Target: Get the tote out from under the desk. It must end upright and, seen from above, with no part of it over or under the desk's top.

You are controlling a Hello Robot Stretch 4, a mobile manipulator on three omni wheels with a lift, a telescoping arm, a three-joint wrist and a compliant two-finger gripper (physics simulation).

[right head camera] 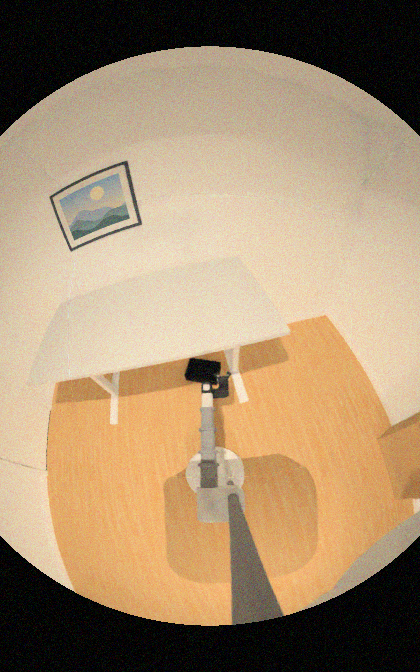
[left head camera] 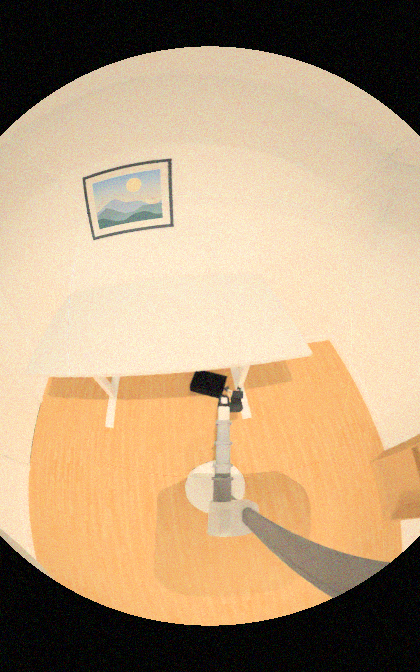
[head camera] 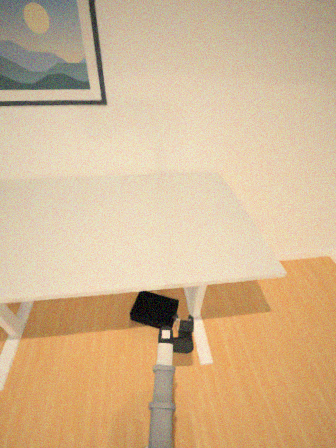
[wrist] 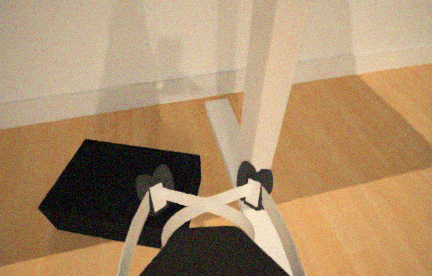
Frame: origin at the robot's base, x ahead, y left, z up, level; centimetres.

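Seen in the pictures: gripper, fingertip midpoint: (head camera: 182,316) (wrist: 205,178).
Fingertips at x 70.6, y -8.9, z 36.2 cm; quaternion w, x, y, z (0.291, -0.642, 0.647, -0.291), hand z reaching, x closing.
Note:
A point is followed by its place in that frame.
The black tote (head camera: 154,309) {x 95.0, y 9.5, z -2.5 cm} (left head camera: 208,384) (right head camera: 202,371) (wrist: 115,190) {x 95.6, y 14.1, z -2.5 cm} stands on the floor at the front edge of the white desk (head camera: 125,235) {x 73.5, y 18.3, z 92.2 cm} (left head camera: 175,330) (right head camera: 165,315), left of its right leg. Its far part is close to or beneath the desk's front edge; how far it reaches under is hidden. Its inside is too dark to make out. My gripper (wrist: 205,178) {x 70.6, y -8.9, z 36.2 cm} is open, with its two fingertips wide apart. In the wrist view the left fingertip shows in front of the tote's right part and the right fingertip in front of the desk leg. Nothing is between the fingers.
The right desk leg (head camera: 198,300) {x 90.1, y -20.4, z 21.3 cm} (wrist: 267,100) {x 90.0, y -19.7, z 29.7 cm} has a long white foot (head camera: 203,342) (left head camera: 245,407) (right head camera: 240,387) on the floor beside the gripper. The left leg (left head camera: 110,405) (right head camera: 114,402) stands farther left. A wooden furniture piece (left head camera: 400,475) (right head camera: 402,460) is at the far right.

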